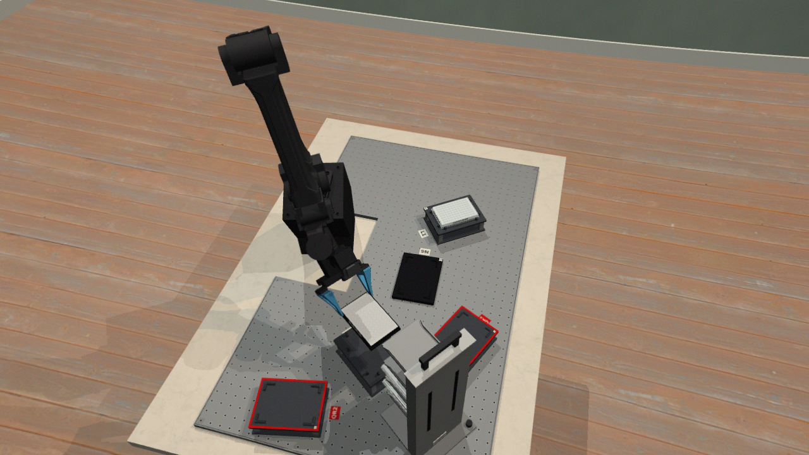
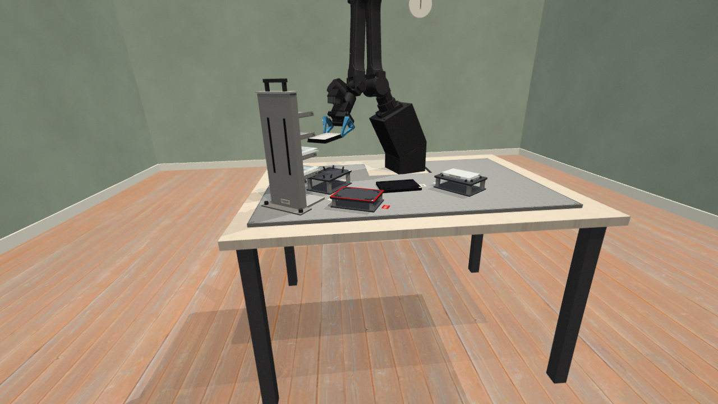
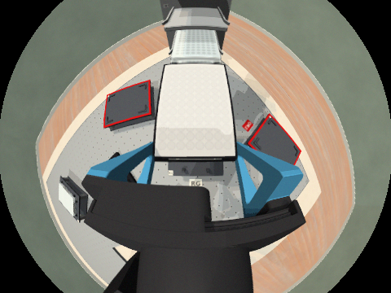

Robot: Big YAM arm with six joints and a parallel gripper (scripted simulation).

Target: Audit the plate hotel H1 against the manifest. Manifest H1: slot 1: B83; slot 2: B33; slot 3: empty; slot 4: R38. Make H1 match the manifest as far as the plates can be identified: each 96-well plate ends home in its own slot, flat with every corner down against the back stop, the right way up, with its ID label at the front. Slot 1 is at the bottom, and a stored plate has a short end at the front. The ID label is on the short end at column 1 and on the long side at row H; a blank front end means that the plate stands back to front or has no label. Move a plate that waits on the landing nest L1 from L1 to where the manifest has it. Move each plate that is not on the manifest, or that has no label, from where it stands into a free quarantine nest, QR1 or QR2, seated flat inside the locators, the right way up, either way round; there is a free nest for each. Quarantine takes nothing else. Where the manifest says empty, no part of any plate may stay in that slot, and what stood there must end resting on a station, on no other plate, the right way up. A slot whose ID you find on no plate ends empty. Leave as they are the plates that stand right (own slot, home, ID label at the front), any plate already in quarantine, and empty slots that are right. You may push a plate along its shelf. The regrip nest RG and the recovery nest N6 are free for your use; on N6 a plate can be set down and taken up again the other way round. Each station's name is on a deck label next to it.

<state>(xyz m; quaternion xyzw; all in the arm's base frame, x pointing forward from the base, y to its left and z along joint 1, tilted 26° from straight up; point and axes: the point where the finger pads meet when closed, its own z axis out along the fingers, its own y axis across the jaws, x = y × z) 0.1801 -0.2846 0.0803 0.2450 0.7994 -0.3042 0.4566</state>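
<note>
Right now my hand is 16 cm above the regrip nest RG, 3 cm to the left of it and 3 cm short of it. The rest, counted from my hand: plate hotel H1: 22 cm ahead, 20 cm to the right, 2 cm below; then H1 deck label: 21 cm below, 19 cm ahead, 4 cm to the right; then red-edged quarantine nest QR2: 19 cm to the right, 18 cm below, 13 cm behind.
</note>
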